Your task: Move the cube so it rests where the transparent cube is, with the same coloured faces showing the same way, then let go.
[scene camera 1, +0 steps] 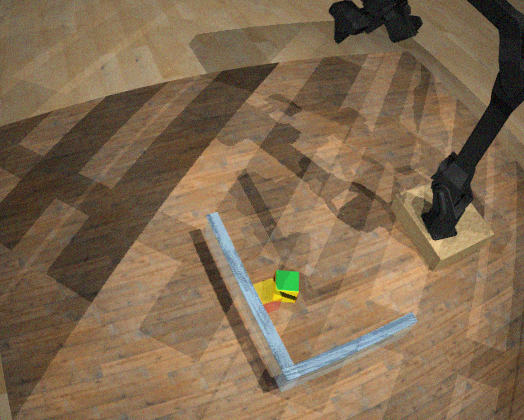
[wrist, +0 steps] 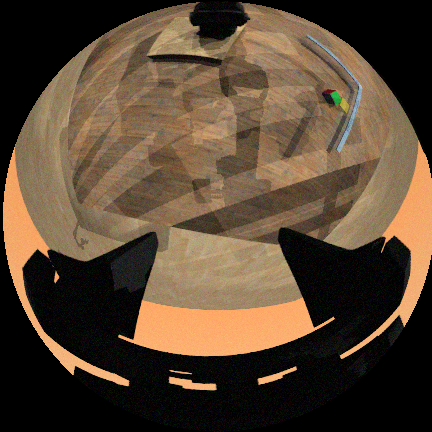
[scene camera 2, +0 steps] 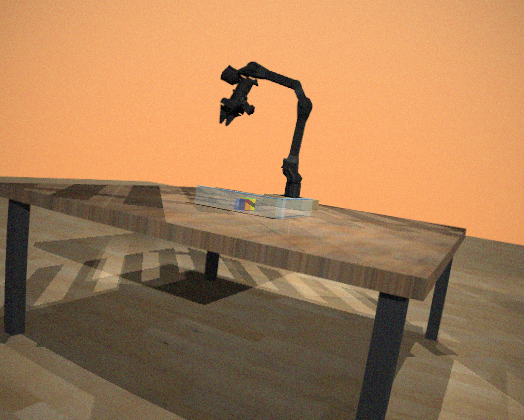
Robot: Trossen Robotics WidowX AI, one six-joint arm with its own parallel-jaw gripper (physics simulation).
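Frame: origin at the arm's base, x ahead, y left, z up, level; centimetres.
Where they show: gripper, fingertip midpoint: (scene camera 1: pixel 351 36) (wrist: pixel 218 236) (scene camera 2: pixel 223 124); arm's base, origin of the base link: (scene camera 1: pixel 439 225) (scene camera 2: pixel 291 197).
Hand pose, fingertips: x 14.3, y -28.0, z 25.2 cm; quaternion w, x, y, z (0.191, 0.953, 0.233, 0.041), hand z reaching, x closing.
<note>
Each offset is from my fingertips to the centre of the thing. Level surfaces: height alone.
The cube @[dz -27.4, dx +19.2, dy +32.9 cm] (scene camera 1: pixel 287 281) (wrist: pixel 335 97) rests on the table with a green face up and a yellow face towards scene camera 1; the wrist view also shows a dark red face and a dark face. The transparent cube @[dz -27.4, dx +23.1, dy +34.3 cm] (scene camera 1: pixel 264 291) (wrist: pixel 344 105) lies right beside it, on the side towards the long wall, with a yellow top and a reddish side. In scene camera 2 both are small behind the see-through wall, and their limits are hard to tell. My gripper (scene camera 1: pixel 371 29) (scene camera 2: pixel 224 121) (wrist: pixel 218 236) is open and empty, high above the table and far from the cube.
Two pale blue see-through walls (scene camera 1: pixel 232 261) (wrist: pixel 353 114) form an L around the cubes; the long one stands close beside the transparent cube. The arm's base stands on a wooden block (scene camera 1: pixel 467 237) (wrist: pixel 167 46). Shadows cross the table @[dz -29.4 cm] (scene camera 2: pixel 350 245).
</note>
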